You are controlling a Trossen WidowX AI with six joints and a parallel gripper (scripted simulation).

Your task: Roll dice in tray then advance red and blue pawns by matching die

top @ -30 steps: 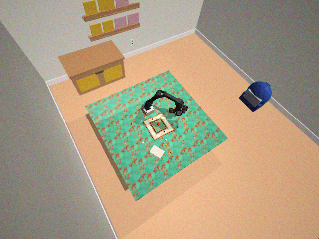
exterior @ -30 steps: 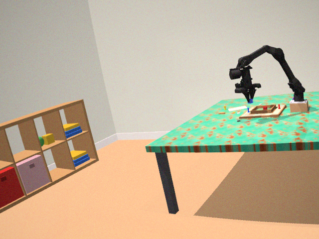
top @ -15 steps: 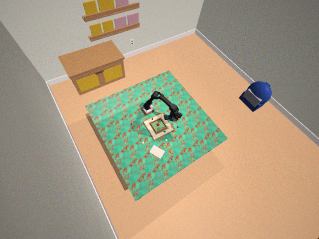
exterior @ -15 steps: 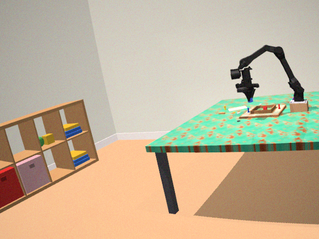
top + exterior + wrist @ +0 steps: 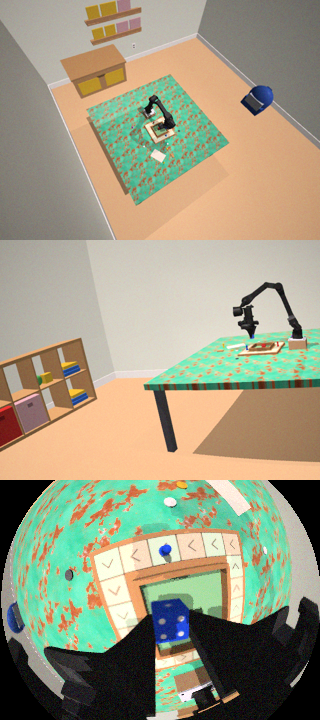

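The red pawn lies 16 cm behind my gripper tip, 8 cm below it and 7 cm to the right of it. The rest, counted from my gripper tip: orange disc: 21 cm ahead, 10 cm below, 8 cm to the right; then tray: 10 cm below, 5 cm to the right, 5 cm behind; then blue pawn: 8 cm below, 6 cm ahead, 2 cm to the right.
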